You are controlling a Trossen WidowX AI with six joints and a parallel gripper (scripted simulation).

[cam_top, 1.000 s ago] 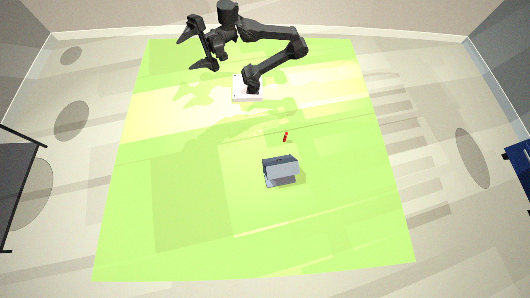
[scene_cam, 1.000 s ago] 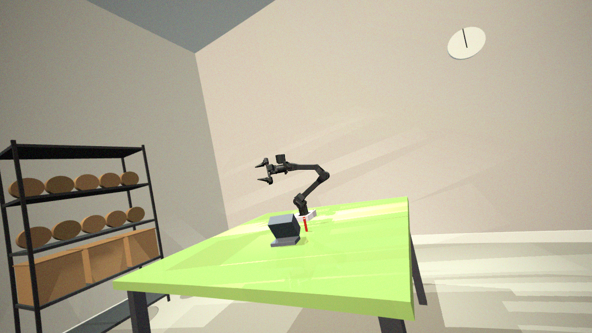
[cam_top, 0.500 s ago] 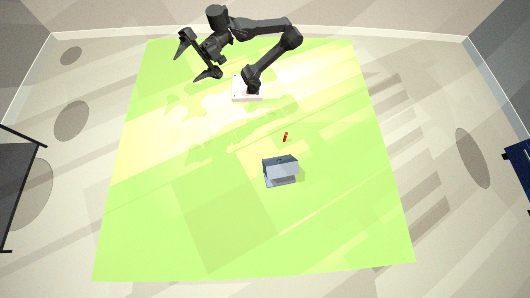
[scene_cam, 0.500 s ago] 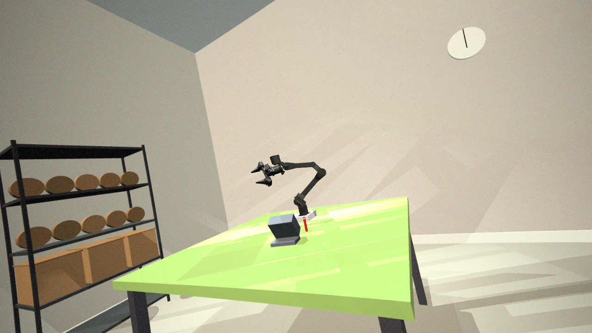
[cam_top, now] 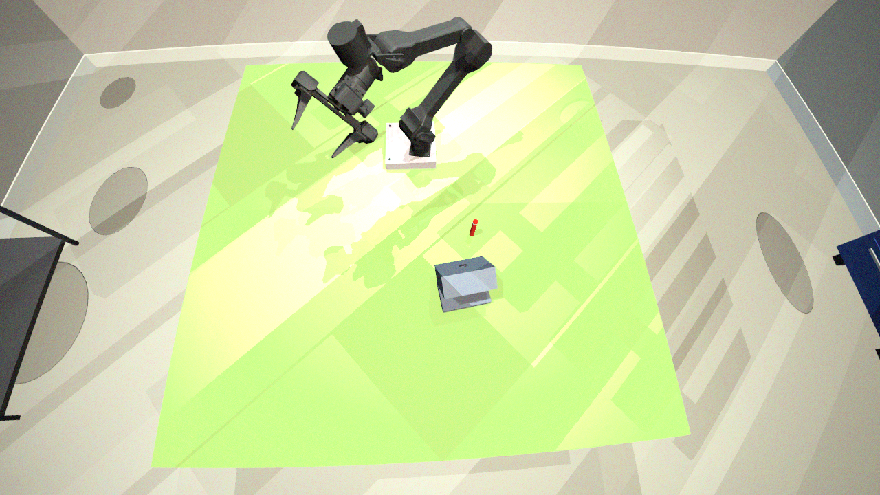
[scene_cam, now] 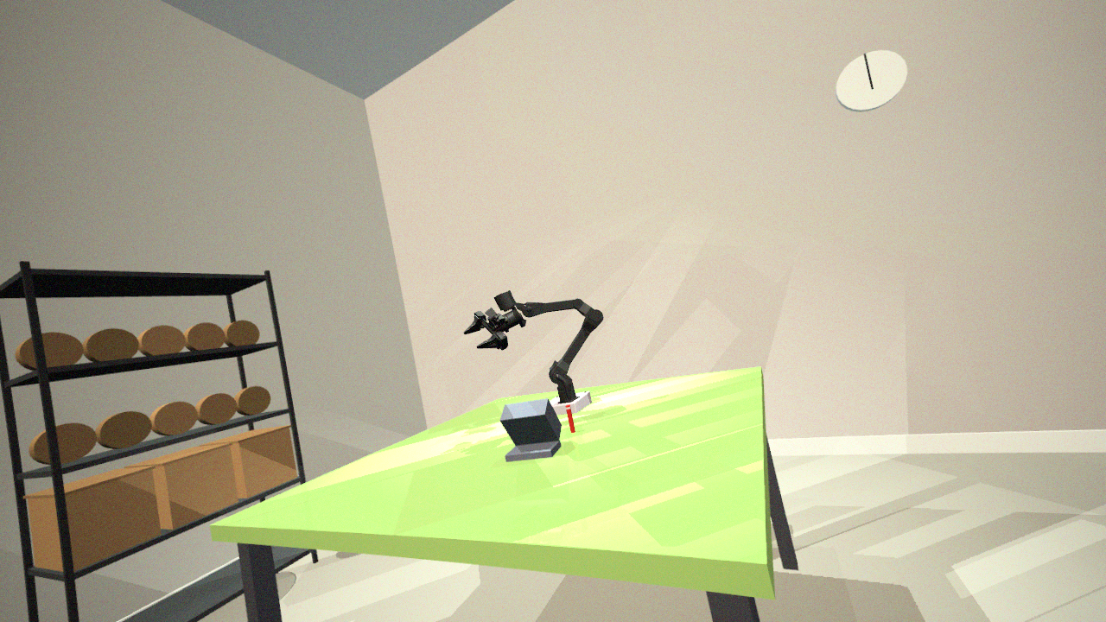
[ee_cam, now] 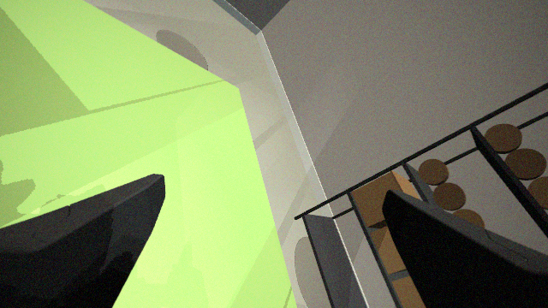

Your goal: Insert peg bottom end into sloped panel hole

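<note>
The red peg lies 36 cm to the left of my gripper tip and 28 cm below it. Round my gripper tip: grey sloped panel block (35 cm to the left, 26 cm below, 15 cm ahead).
</note>
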